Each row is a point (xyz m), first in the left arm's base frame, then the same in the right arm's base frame.
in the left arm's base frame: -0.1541 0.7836 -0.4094
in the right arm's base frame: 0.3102 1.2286 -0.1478
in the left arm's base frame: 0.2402 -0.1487 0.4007
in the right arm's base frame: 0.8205 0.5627 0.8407
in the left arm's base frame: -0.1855 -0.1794 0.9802
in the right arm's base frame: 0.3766 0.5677 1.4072
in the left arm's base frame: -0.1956 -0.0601 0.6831
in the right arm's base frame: 0.3613 0.6225 1.0920
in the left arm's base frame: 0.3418 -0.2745 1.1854
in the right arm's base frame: 0.9006 0.6142 1.6362
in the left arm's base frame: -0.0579 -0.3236 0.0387
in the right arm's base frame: 0.5782 0.2681 0.5166
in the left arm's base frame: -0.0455 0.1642 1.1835
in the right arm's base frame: 0.4420 0.9644 1.5390
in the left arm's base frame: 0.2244 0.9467 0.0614
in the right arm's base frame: 0.6278 1.5481 0.2865
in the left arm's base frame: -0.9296 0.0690 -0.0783
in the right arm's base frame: -0.3420 0.4616 0.3081
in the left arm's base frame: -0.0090 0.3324 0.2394
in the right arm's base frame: 0.4985 0.9482 0.5812
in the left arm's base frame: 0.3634 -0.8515 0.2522
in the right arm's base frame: 1.0748 -0.1203 0.8396
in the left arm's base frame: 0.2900 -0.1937 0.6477
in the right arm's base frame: 0.8642 0.5770 1.0925
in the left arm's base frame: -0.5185 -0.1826 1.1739
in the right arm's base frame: 0.0396 0.5409 1.5920
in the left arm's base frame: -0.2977 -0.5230 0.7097
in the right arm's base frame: 0.3421 0.1631 1.2100
